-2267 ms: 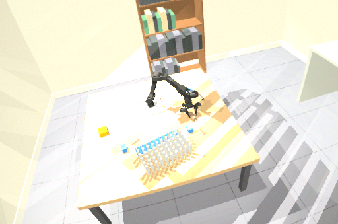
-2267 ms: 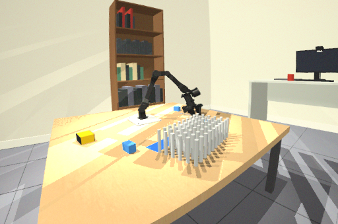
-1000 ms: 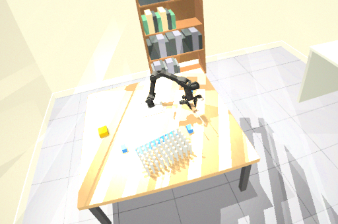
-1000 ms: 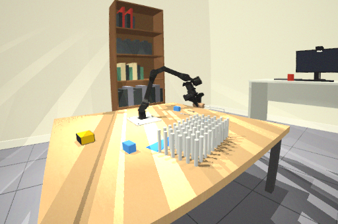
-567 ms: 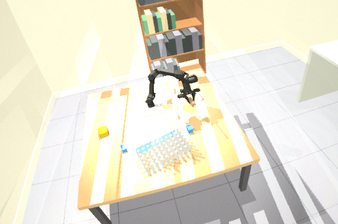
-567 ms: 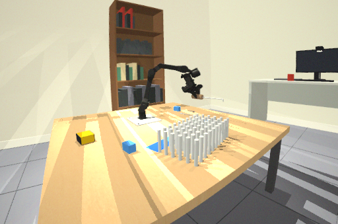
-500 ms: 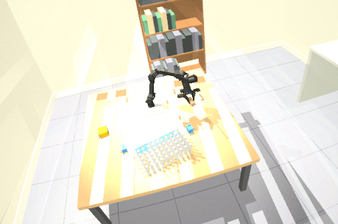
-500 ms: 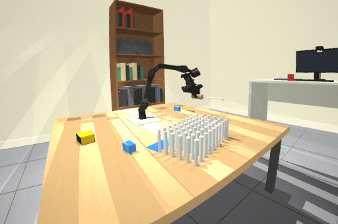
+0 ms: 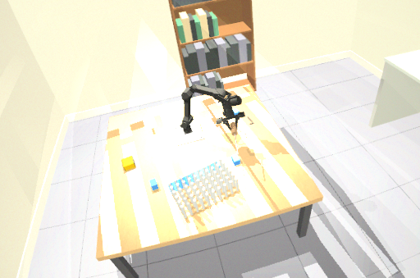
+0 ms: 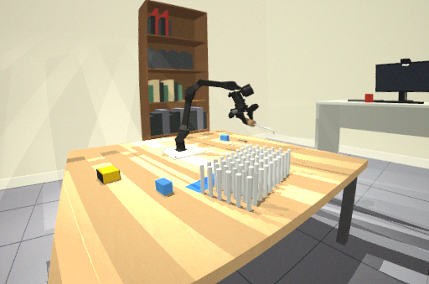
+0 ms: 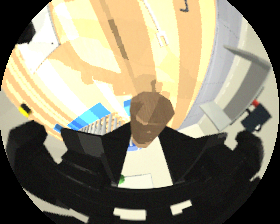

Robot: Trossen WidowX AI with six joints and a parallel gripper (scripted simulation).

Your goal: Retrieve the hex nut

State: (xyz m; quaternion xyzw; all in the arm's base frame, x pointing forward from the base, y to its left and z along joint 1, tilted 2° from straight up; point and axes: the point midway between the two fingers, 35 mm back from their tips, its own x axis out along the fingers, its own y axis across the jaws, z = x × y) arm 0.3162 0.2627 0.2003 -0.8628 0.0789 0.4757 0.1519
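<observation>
My gripper tip is 10 cm short of the brown stick-like tool and 3 cm to the left of it. Also, from my gripper tip: blue taped strip 11 cm ahead, 33 cm to the right, 18 cm below; thin grey tool 17 cm behind, 10 cm to the left, 18 cm below.
</observation>
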